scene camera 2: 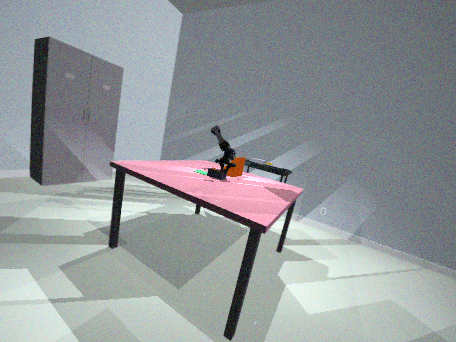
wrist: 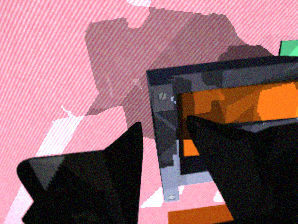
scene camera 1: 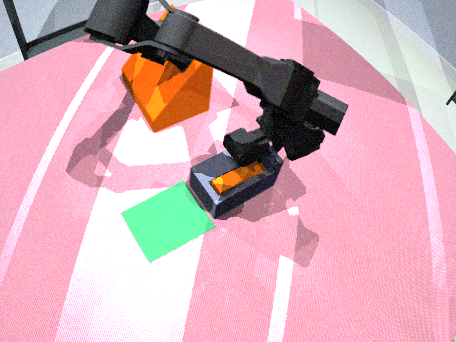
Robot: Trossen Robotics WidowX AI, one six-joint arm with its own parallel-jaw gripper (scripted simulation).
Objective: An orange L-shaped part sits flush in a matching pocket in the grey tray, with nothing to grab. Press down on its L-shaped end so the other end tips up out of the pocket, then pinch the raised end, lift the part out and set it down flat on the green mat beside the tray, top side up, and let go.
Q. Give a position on an orange L-shaped part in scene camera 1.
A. At 222,184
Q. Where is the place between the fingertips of my gripper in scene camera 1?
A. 266,157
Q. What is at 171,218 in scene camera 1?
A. A green mat.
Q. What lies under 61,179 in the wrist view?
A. My gripper.
